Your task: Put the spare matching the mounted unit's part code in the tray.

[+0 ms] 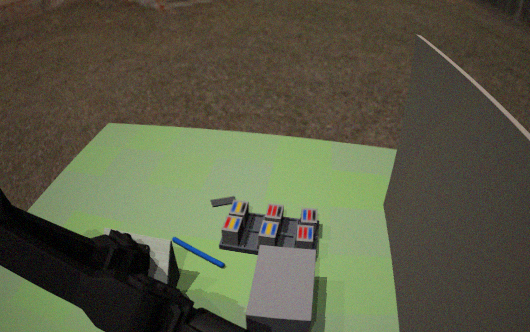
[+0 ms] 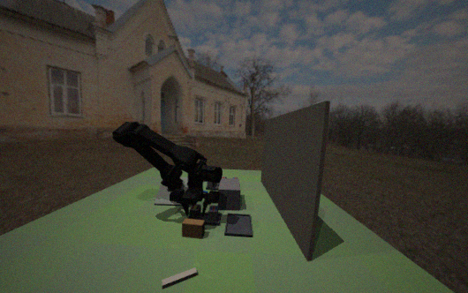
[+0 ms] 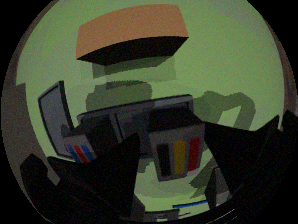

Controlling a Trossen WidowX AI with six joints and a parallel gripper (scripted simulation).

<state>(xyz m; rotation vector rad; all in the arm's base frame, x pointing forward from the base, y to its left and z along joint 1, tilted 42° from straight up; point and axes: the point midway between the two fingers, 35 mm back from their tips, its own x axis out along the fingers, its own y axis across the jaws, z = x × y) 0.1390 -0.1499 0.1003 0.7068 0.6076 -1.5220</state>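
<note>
The dark tray lies 17 cm ahead of my gripper tip, 3 cm to the right of it and 1 cm below it. Also, from my gripper tip: brown box (9 cm to the right, 1 cm ahead, 1 cm above); then white bar (25 cm to the right, 1 cm below, 1 cm ahead); then grey box (16 cm to the left, 14 cm ahead, 3 cm above).
</note>
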